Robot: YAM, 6 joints.
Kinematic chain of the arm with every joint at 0, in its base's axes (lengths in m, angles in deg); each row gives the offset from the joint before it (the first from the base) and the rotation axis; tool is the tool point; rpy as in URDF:
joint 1: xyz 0 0 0.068 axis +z
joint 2: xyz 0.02 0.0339 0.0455 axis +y
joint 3: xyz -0.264 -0.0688 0 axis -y
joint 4: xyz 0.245 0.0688 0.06 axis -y
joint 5: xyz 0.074 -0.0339 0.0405 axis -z
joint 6: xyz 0.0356 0 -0.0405 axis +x
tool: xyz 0 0 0 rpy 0 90 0
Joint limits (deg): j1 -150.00..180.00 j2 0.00..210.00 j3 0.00..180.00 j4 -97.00..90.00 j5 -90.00..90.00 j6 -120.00..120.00
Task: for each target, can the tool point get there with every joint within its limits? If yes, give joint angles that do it. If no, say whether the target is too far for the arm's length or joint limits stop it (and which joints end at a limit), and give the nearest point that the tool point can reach.
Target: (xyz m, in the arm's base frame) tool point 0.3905 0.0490 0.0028
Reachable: yes | joints 7.93 139.61 52.13 66.22 8.63 -100.61
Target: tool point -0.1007 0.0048 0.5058
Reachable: yes | joints -3.42 17.76 84.68 -31.89 1.92 47.17
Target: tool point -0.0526 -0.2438 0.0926
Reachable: yes | joints -96.19 106.59 16.27 73.41 46.89 -50.74
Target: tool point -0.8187 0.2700 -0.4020
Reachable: no: too far | nearest point -0.5275 0.1740 -0.2103 | short by 0.362 m
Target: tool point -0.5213 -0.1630 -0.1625
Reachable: no: joint limits stop it (at a limit: joint 1) | nearest point -0.4794 -0.2356 -0.1625 | short by 0.084 m
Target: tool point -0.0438 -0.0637 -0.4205
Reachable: no: joint limits stop it (at a limit: joint 2) | nearest point -0.0605 -0.0880 -0.3514 | short by 0.075 m
